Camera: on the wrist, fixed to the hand. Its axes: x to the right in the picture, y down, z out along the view.
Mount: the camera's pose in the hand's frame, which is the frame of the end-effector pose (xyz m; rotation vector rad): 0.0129 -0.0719 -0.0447 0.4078 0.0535 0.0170
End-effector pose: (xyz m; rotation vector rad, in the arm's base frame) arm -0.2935 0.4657 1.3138 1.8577 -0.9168 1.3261
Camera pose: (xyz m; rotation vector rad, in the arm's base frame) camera -0.2519 0.5389 1.3292 2.1042 -0.6698 1.6604
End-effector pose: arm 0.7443 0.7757 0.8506 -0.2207 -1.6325 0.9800
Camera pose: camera 0.8046 0.7594 0.9091 0.0166 -1.3497 1.2836
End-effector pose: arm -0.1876 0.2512 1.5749 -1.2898 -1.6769 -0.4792
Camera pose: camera -0.2332 0.1975 1.6237 -0.9816 -1.6145 -0.1466
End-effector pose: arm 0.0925 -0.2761 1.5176 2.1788 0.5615 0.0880
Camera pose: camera 0.0666 -0.1998 1.4887 2.5835 0.6343 0.0433
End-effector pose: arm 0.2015 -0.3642 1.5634 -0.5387 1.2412 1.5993
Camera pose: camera 0.2505 -0.4008 1.5035 -0.3125 1.5650 1.3015
